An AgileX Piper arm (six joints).
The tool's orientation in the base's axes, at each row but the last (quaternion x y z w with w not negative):
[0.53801 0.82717 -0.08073 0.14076]
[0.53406 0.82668 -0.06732 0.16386]
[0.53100 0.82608 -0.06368 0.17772]
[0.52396 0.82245 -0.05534 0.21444]
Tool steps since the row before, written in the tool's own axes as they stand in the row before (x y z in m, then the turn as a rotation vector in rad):
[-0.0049 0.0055 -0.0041 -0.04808 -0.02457 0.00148]
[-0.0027 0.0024 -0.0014 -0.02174 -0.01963 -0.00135]
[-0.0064 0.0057 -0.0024 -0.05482 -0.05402 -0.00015]
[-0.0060 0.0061 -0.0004 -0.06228 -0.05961 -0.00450]
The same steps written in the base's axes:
[0.0063 -0.0008 0.0055 -0.00387 -0.05215 0.01353]
[0.0029 -0.0009 0.0024 -0.00986 -0.02658 0.00747]
[0.0070 -0.0023 0.0050 -0.02820 -0.06993 0.01543]
[0.0074 -0.0022 0.0036 -0.03176 -0.07729 0.02167]

